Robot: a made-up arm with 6 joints.
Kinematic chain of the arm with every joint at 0, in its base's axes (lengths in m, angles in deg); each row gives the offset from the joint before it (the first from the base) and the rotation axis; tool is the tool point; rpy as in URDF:
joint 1: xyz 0 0 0.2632 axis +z
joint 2: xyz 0 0 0 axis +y
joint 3: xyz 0.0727 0 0.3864 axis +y
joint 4: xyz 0.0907 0 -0.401 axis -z
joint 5: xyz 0 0 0 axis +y
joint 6: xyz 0.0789 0 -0.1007 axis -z
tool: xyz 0 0 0 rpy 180 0 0
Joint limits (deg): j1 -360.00..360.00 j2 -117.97..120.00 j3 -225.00..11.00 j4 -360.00..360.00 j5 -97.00..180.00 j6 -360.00..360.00
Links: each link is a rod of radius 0.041 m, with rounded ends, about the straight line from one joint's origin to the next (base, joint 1, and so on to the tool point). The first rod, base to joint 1, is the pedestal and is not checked.
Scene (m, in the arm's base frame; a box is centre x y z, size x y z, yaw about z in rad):
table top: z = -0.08
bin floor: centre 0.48 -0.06 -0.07 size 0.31 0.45 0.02 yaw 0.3
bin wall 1: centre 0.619 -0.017 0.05 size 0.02 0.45 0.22 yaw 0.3
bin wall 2: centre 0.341 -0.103 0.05 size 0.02 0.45 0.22 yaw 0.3
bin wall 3: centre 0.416 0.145 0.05 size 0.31 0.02 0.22 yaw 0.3
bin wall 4: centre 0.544 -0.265 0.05 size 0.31 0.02 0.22 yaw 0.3
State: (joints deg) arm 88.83 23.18 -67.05 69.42 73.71 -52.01
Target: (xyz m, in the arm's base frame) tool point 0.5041 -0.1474 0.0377
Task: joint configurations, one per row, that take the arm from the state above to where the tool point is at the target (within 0.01 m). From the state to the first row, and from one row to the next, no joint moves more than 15 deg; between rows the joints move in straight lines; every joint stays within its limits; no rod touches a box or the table.
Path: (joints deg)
1: 75.92 14.38 -58.85 68.55 77.45 -41.68
2: 63.01 5.57 -50.65 67.68 81.20 -31.35
3: 50.10 -3.23 -42.45 66.81 84.94 -21.01
4: 37.19 -12.04 -34.24 65.94 88.68 -10.68
5: 24.28 -20.84 -26.04 65.07 92.43 -0.35
6: 13.45 -5.95 -33.35 65.47 81.94 -13.27
7: 2.61 8.94 -40.65 65.88 71.45 -26.18
8: -8.22 23.83 -47.95 66.28 60.97 -39.10
9: -19.05 38.72 -55.25 66.68 50.48 -52.01

